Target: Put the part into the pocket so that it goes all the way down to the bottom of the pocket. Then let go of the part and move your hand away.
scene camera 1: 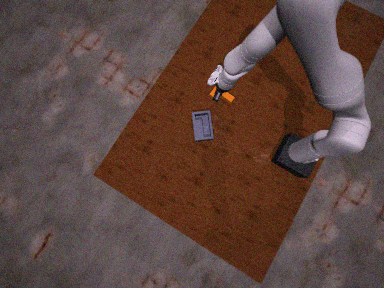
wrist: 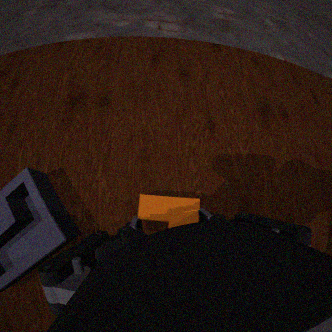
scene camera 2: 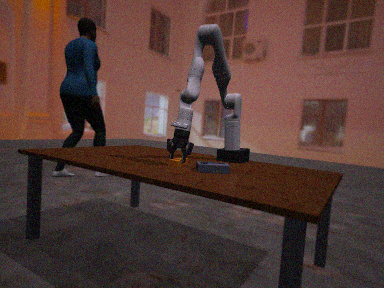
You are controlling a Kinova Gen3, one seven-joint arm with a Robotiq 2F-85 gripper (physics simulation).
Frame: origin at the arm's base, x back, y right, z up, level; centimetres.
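Seen in the pictures: gripper, fingertip midpoint: (scene camera 1: 217,93) (wrist: 169,221) (scene camera 2: 176,162); arm's base at its link origin: (scene camera 1: 298,152) (scene camera 2: 232,149).
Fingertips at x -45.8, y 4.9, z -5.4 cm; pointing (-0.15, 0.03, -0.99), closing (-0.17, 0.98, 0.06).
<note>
Offsets run from my fingertips to a thing's top centre. Level surfaces: height alone.
The orange angular part {dx +2.9, dy -0.3, dz +1.2 cm} (scene camera 1: 229,97) (scene camera 2: 176,159) (wrist: 159,204) is low at the table, partly hidden by the gripper in the wrist view. My gripper (scene camera 1: 217,95) (scene camera 2: 178,159) (wrist: 169,221) points down with its fingers on two opposite sides of the part, against its edges, shut on it. Whether the part touches the table cannot be told. The grey-blue block {dx +3.5, dy -18.2, dz +1.9 cm} (scene camera 1: 198,133) (scene camera 2: 213,168) (wrist: 41,234) with the angular pocket lies flat beside the gripper, at the left in the wrist view. Its pocket is empty.
The brown table {dz -1.8 cm} (scene camera 1: 175,170) (scene camera 2: 280,187) (wrist: 125,110) carries the block and the arm's black base (scene camera 1: 284,154) (scene camera 2: 233,155). The arm reaches over the table from the base. A person in a blue top (scene camera 2: 81,65) stands behind the table.
</note>
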